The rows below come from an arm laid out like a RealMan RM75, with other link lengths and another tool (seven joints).
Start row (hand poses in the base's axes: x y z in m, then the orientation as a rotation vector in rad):
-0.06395, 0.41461, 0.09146, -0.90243, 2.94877, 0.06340
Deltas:
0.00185, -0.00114, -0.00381, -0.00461, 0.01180, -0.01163
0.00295, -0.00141, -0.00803, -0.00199, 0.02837, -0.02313
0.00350, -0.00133, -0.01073, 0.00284, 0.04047, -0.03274
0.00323, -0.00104, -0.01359, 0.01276, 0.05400, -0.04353
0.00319, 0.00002, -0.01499, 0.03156, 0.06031, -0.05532
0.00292, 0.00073, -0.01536, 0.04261, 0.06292, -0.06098
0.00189, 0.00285, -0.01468, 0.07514, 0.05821, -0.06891
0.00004, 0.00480, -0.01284, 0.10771, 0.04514, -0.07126
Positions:
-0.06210, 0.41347, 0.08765, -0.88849, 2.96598, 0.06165
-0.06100, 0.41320, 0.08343, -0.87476, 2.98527, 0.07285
-0.06045, 0.41328, 0.08073, -0.86242, 2.99890, 0.08537
-0.06072, 0.41357, 0.07787, -0.84783, 3.01260, 0.10616
-0.06076, 0.41463, 0.07647, -0.82892, 3.01695, 0.13663
-0.06103, 0.41534, 0.07610, -0.81946, 3.01782, 0.15404
-0.06206, 0.41746, 0.07678, -0.80223, 3.00513, 0.19923
-0.06391, 0.41941, 0.07862, -0.79169, 2.98211, 0.23991

